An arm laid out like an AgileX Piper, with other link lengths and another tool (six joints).
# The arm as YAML. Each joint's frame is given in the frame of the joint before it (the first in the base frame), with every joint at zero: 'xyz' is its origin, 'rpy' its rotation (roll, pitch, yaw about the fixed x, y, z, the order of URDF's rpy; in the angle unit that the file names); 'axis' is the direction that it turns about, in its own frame. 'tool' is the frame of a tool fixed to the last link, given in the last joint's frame.
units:
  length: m
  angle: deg
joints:
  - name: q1
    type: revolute
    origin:
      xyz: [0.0, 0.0, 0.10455]
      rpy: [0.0, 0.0, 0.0]
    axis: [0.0, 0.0, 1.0]
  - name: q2
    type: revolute
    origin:
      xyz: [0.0, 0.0, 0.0]
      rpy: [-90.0, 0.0, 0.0]
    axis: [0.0, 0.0, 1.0]
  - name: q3
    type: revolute
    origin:
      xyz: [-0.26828, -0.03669, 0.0]
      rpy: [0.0, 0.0, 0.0]
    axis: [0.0, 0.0, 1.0]
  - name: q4
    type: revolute
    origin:
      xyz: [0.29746, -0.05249, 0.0]
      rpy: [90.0, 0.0, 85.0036]
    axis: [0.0, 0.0, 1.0]
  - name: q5
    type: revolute
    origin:
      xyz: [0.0, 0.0, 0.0]
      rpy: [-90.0, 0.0, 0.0]
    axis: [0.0, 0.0, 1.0]
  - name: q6
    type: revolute
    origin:
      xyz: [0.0, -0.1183, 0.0]
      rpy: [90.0, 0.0, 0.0]
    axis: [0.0, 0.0, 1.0]
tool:
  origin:
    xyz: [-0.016, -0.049, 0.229]
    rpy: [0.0, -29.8, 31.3]
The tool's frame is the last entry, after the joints.
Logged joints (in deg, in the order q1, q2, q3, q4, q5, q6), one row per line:
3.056 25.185 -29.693 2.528 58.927 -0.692
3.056 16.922 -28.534 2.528 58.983 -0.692
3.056 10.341 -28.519 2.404 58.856 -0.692
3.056 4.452 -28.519 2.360 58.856 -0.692
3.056 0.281 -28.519 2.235 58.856 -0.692
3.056 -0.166 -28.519 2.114 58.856 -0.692
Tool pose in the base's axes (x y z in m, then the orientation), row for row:
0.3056 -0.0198 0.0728 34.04 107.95 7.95
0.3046 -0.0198 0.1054 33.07 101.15 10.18
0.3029 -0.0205 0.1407 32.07 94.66 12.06
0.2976 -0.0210 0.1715 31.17 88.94 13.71
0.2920 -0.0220 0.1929 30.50 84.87 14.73
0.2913 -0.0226 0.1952 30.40 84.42 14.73
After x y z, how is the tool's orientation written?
As a rotation vector, in degrees.
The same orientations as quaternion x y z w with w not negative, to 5 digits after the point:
0.25084 0.79547 0.05858 0.54852
0.24851 0.76012 0.07650 0.59549
0.24523 0.72383 0.09222 0.63830
0.24176 0.68983 0.10634 0.67407
0.23884 0.66459 0.11535 0.69855
0.23831 0.66179 0.11547 0.70136

